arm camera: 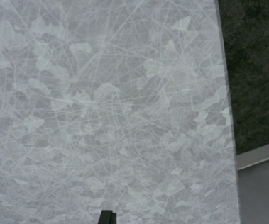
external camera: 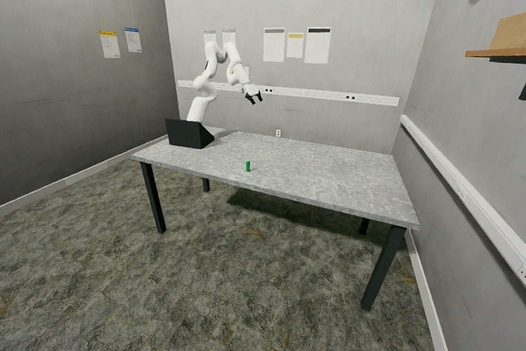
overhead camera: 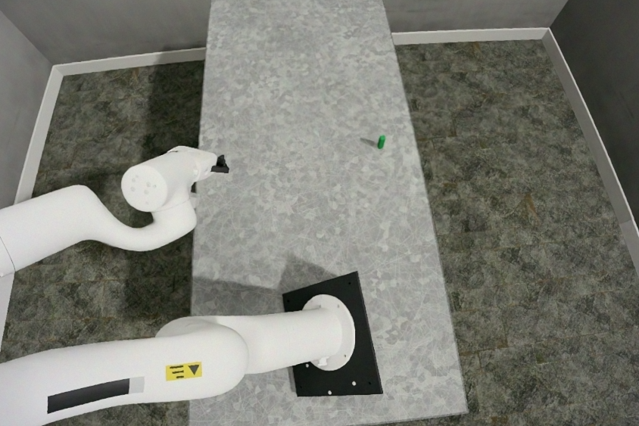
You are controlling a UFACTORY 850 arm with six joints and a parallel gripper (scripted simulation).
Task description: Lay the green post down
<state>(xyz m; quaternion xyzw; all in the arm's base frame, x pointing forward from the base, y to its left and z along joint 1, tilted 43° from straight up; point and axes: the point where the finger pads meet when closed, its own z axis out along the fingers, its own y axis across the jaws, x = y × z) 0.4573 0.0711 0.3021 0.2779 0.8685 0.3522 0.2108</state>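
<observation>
My hand is 52 cm to the left of the green post, 29 cm above it and 14 cm short of it.
</observation>
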